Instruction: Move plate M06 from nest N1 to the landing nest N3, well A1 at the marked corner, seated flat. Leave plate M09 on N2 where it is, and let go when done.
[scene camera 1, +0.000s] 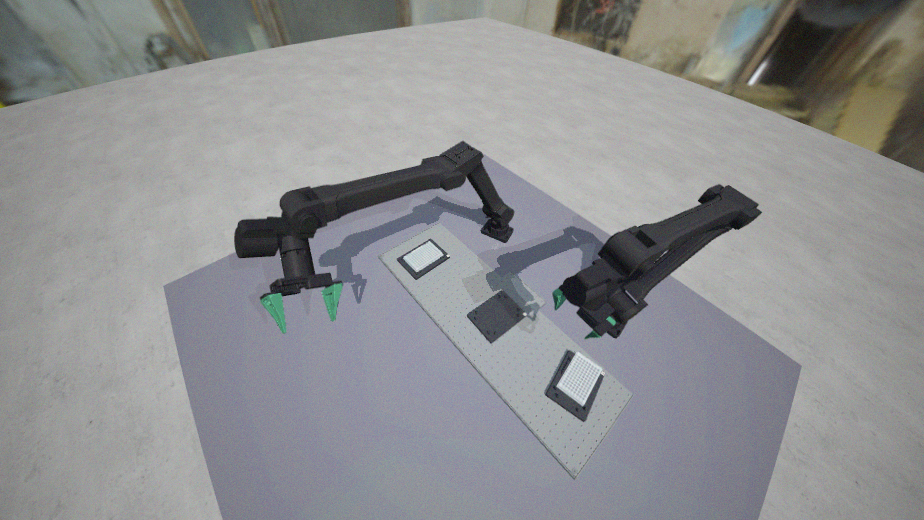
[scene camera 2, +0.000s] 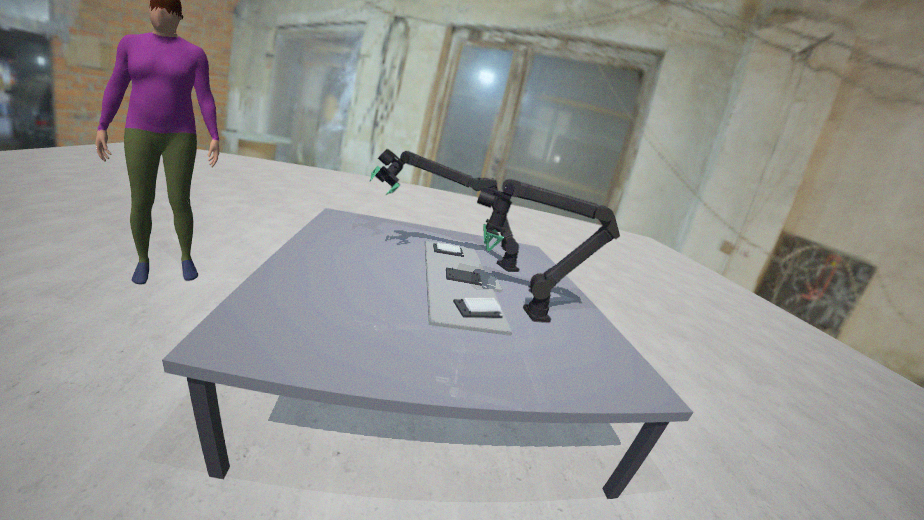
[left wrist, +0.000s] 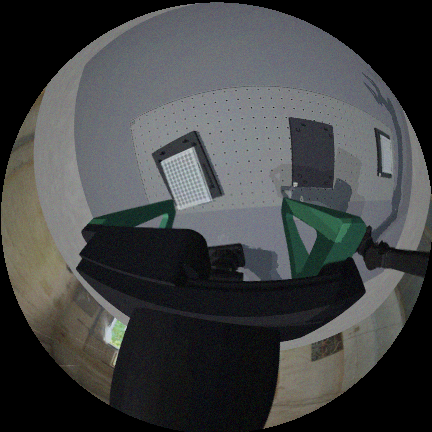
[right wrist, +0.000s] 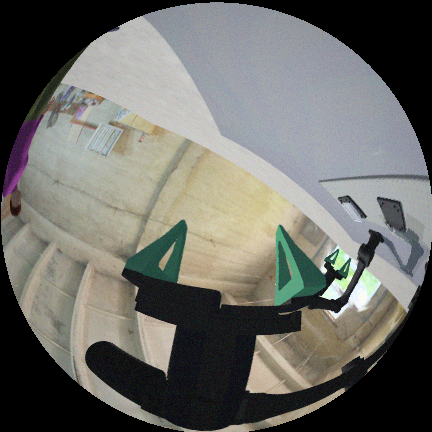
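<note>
One white plate lies off-centre on the near dark nest, with bare nest and pegs showing along two sides. Whether it is flat is unclear. The middle nest is empty. Another white plate sits centred in the far nest. No nest or plate labels are readable. My left gripper is open and empty, above and apart from the plates. My right gripper is open, raised away from the nests.
The nests stand in a row on a perforated grey board on the table. The right arm extends past the far nest and casts a shadow. A person in a purple top stands beyond the table at the left of scene camera 2.
</note>
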